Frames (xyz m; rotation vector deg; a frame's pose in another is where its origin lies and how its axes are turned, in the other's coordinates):
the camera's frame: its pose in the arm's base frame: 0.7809 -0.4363 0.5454 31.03 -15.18 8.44
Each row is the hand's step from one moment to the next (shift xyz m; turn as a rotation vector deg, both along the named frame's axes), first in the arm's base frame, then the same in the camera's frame.
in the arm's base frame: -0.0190 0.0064 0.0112 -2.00 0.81 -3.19
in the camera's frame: -0.0145 0.0148 0.0098 -2.77 -0.46 -2.64
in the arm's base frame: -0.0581 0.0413 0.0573 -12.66 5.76 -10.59
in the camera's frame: -0.0362 0.0751 0.0377 -14.74 2.33 -9.10
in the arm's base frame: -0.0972 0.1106 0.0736 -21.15 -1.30 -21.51
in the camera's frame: -0.0642 0.1499 0.0228 -26.47 -7.22 -12.61
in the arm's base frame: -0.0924 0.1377 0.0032 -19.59 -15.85 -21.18
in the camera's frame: -0.0779 0.1374 -0.0505 -25.88 -19.72 -5.00
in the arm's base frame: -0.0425 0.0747 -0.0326 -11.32 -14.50 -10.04
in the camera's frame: -0.0448 0.0562 -0.0573 -14.69 -14.85 1.73
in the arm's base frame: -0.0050 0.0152 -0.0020 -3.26 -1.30 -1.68
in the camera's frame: -0.0043 0.0129 -0.0086 -3.69 -1.25 -0.02
